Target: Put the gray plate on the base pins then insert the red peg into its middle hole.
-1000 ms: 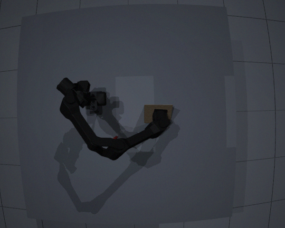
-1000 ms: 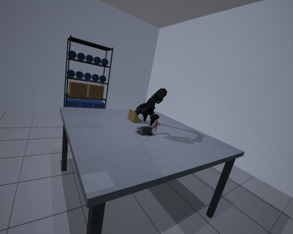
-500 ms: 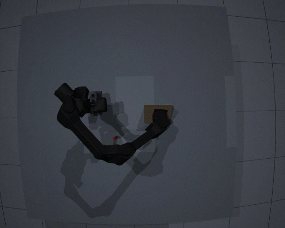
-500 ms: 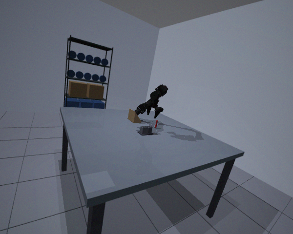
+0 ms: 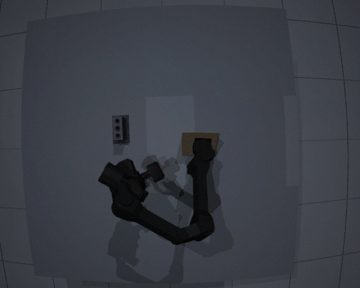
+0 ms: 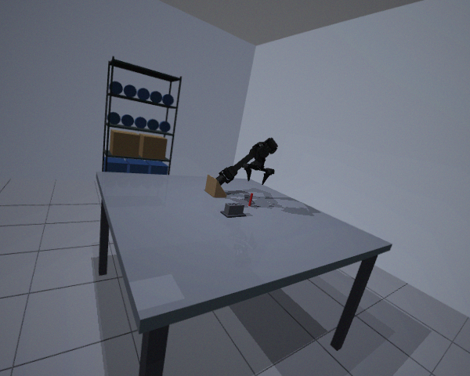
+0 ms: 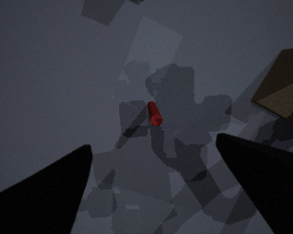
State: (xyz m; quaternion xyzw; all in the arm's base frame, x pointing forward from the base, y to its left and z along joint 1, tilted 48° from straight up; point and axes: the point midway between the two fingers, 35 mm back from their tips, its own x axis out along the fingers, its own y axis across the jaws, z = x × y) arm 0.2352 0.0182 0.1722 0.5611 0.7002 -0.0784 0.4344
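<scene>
Right now my gripper tip is 11 cm above the red peg and 1 cm past it. The rest, counted from my gripper tip: dark base (18 cm to the right, 14 cm below, 11 cm ahead); then gray plate (18 cm to the right, 11 cm ahead, 10 cm below).
</scene>
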